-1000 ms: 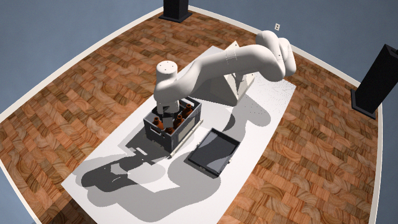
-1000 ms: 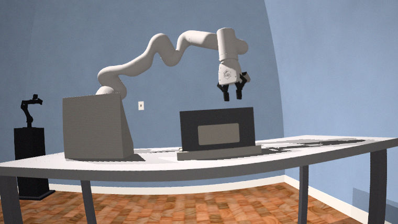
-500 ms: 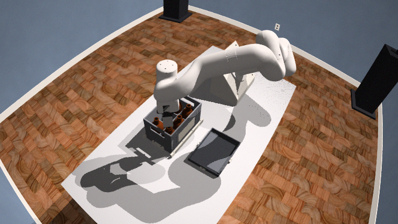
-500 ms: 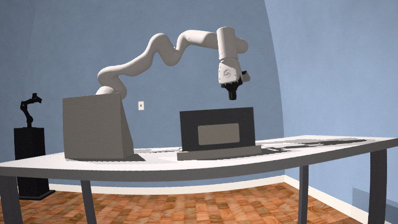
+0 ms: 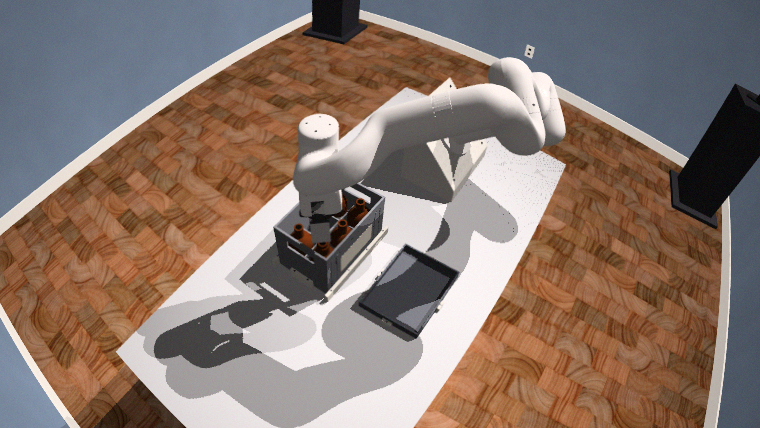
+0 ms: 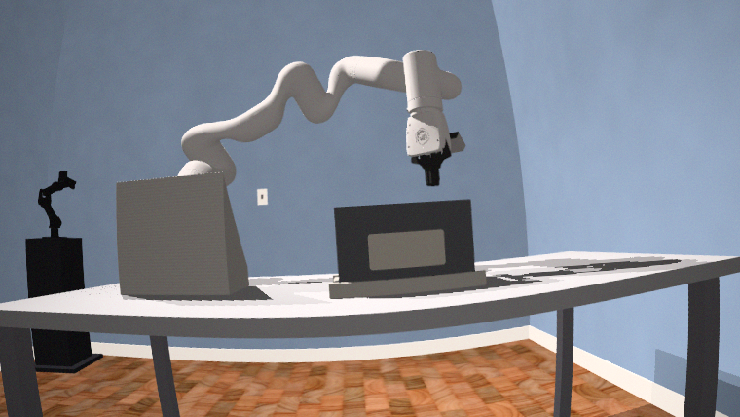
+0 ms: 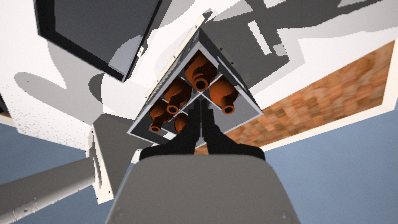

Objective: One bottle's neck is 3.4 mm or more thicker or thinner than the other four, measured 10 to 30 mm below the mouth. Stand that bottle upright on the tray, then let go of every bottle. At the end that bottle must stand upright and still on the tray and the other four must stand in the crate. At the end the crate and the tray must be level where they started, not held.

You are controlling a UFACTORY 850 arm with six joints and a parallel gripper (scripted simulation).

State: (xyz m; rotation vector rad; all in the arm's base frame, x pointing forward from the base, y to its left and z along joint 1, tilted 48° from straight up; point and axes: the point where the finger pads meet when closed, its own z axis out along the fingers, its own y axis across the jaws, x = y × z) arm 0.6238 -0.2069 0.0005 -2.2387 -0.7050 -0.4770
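Now: hand 9 cm past the dark grey crate, 3 cm to the left of it and 16 cm above it. Round my hand: dark tray 7 cm behind, 24 cm to the left, 23 cm below; bottle 16 cm below.
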